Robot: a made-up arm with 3 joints.
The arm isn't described. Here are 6 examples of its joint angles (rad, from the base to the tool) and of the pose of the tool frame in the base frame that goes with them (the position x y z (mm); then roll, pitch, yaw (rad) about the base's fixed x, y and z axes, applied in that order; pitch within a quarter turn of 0, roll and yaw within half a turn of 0).
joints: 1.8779 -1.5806 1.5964
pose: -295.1 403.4 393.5 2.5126 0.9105 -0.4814
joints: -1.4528 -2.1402 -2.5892
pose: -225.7 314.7 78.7 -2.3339 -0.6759 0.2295
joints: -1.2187 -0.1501 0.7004
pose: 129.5 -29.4 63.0 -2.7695 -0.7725 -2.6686
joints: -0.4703 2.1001 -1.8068
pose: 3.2 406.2 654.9 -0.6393 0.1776 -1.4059
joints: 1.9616 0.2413 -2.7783
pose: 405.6 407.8 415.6 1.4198 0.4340 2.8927
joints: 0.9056 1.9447 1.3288
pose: -79.0 -5.1 648.8 0.1927 0.3537 0.4655
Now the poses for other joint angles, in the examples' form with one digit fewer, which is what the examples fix.
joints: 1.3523 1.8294 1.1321
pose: -108 178 704 -0.199 0.471 -0.199
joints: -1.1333 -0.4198 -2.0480
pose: -383 37 285 2.403 0.493 -0.020
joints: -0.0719 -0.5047 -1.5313
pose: -276 417 213 1.905 -0.060 -1.431
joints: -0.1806 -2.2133 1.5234
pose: 44 -104 141 2.342 0.101 1.647
